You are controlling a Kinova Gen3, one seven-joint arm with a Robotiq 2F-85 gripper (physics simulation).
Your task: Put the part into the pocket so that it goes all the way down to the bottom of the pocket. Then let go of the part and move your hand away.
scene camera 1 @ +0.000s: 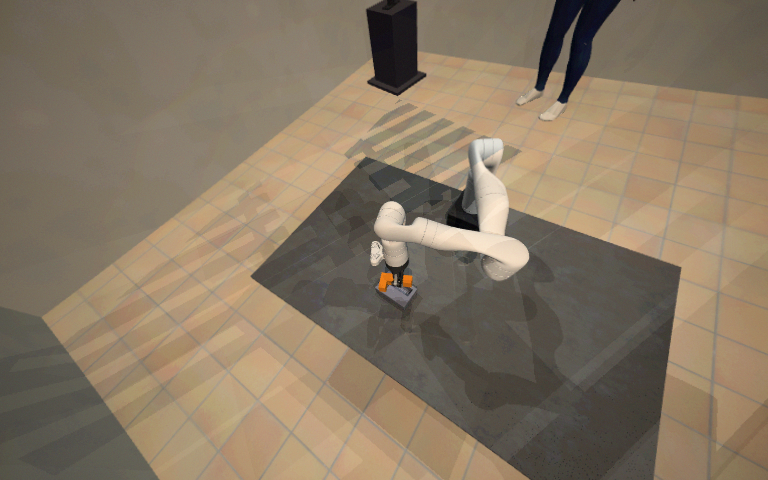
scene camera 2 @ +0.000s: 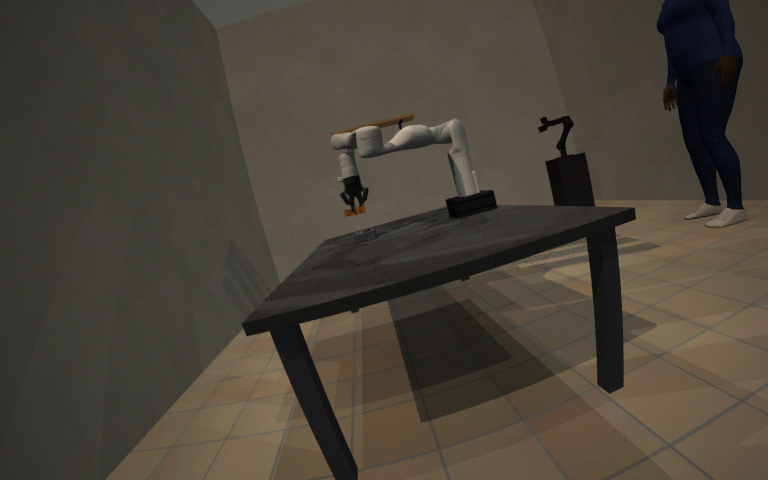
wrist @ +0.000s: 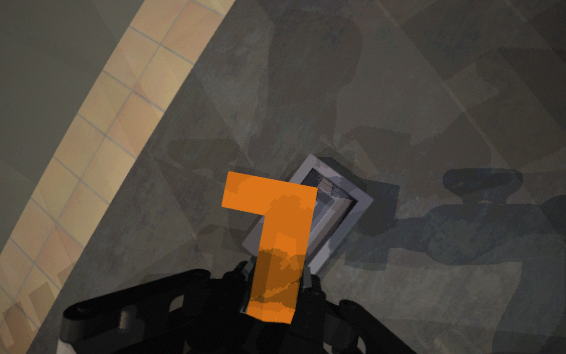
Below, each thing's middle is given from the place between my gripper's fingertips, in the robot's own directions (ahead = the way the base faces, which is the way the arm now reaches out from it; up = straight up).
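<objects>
Hand 1 cm below the orange L-shaped part (wrist: 288, 207), 2 cm short of it, 1 cm to the left of it. Grey pocket block (wrist: 339, 204) 11 cm below my hand, 1 cm ahead of it, 3 cm to the right of it. Going by their middles, of the things named here the orange L-shaped part nearest to my hand.
</objects>
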